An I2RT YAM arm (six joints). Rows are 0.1 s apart.
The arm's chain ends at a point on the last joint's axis. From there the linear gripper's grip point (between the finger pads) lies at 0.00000 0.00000 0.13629 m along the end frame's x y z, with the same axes.
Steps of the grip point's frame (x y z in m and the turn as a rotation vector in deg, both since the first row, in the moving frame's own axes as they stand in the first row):
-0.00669, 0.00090, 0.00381, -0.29, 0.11, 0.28
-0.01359, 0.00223, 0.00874, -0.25, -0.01, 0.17
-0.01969, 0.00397, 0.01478, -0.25, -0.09, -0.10
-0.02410, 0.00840, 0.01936, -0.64, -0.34, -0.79
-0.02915, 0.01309, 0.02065, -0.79, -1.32, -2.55
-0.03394, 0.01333, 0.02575, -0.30, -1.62, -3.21
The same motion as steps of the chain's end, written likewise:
-0.00695, 0.00021, 0.00381, -0.29, 0.11, 0.28
-0.01357, 0.00164, 0.00874, -0.25, -0.01, 0.17
-0.01948, 0.00338, 0.01478, -0.25, -0.09, -0.10
-0.02330, 0.00687, 0.01937, -0.64, -0.34, -0.79
-0.02605, 0.01114, 0.02070, -0.79, -1.32, -2.55
-0.03011, 0.01251, 0.02581, -0.30, -1.62, -3.21

